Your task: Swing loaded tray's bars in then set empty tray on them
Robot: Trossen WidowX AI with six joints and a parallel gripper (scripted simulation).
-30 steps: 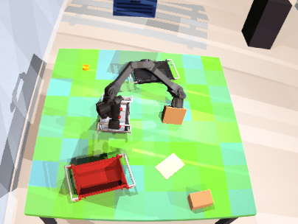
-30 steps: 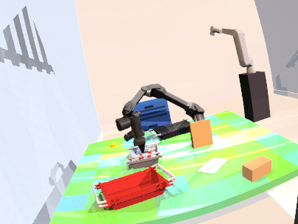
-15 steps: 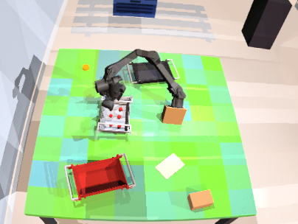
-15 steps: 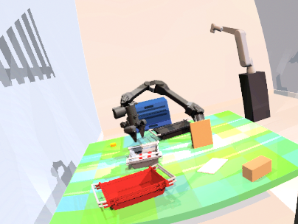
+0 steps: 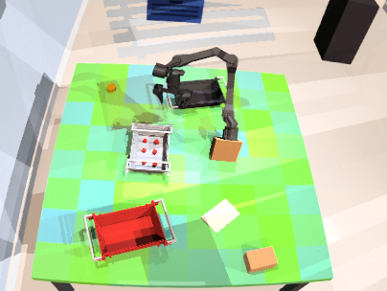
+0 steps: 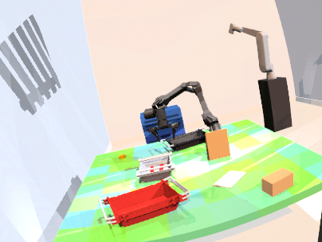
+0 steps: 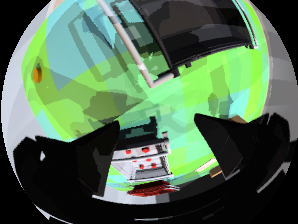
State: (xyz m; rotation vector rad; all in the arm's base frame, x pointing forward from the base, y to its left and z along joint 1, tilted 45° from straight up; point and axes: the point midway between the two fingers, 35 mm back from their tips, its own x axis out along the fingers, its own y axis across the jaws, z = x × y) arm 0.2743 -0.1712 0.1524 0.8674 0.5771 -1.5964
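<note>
My gripper tip is 16 cm to the left of the dark tray, 15 cm past it and 6 cm above it. Also, from my gripper tip: white sheet: 55 cm to the left, 23 cm behind, 10 cm below; then tan box: 78 cm to the left, 38 cm behind, 8 cm below; then small orange disc: 33 cm ahead, 21 cm to the right, 10 cm below.
</note>
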